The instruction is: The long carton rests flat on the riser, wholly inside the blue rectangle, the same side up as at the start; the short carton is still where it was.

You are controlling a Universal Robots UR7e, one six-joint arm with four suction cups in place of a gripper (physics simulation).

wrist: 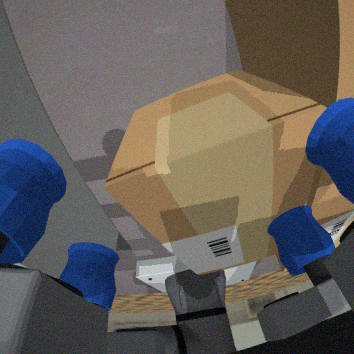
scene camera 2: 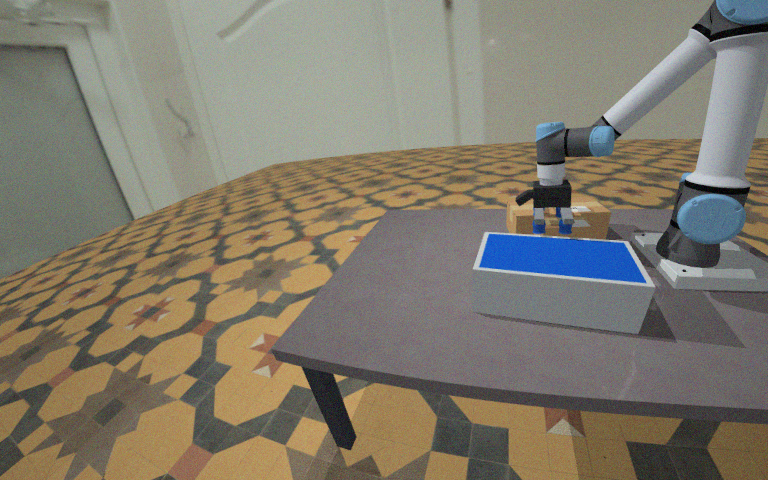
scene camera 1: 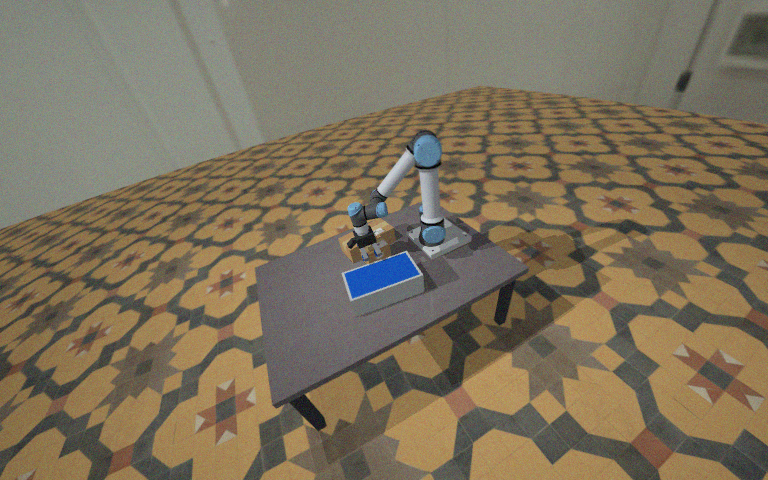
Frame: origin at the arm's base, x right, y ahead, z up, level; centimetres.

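Where they show: end effector, tool point: [wrist: 190,207] [scene camera 2: 550,223] [scene camera 1: 369,249]; arm's base, origin of the base link: [wrist: 194,277] [scene camera 2: 685,254].
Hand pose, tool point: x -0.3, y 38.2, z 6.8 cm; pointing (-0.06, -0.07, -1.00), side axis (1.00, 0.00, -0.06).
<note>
Things, the pixels of their top centre, and the offset from my tool point. Level surfaces: height alone.
- long carton, middle of its top: [scene camera 2: 556,205] [scene camera 1: 365,233] dx +16.5, dy -2.4, dz +0.0 cm
- short carton, middle of its top: [wrist: 236,233] [scene camera 2: 562,220] [scene camera 1: 373,244] dx +3.0, dy -3.6, dz +0.0 cm
- grey riser, middle of its top: [scene camera 2: 556,254] [scene camera 1: 380,273] dx -22.8, dy -0.3, dz +1.9 cm
- blue rectangle, middle of its top: [scene camera 2: 556,254] [scene camera 1: 380,273] dx -22.8, dy -0.3, dz +1.9 cm
- dark table, its level: dz -10.2 cm
The long carton [scene camera 1: 350,249] [scene camera 2: 597,210] [wrist: 290,45] lies on the table behind the short carton. The short carton [scene camera 1: 386,247] [scene camera 2: 583,230] [wrist: 215,150] lies between it and the grey riser [scene camera 1: 390,294] [scene camera 2: 560,301] [wrist: 20,100]. Both cartons are partly hidden by the gripper in the scene views. The blue rectangle [scene camera 1: 382,275] [scene camera 2: 560,257] on the riser's top bears no carton. My gripper [scene camera 1: 371,253] [scene camera 2: 552,225] [wrist: 190,210], with four blue cups, is low at the short carton and holds nothing. Whether a cup touches a carton, I cannot tell.
The dark table [scene camera 1: 305,322] [scene camera 2: 396,316] carries the riser and the cartons. The arm's white base plate [scene camera 1: 450,244] [scene camera 2: 702,277] stands to the right of the cartons in the scene views. The riser stands close in front of the short carton.
</note>
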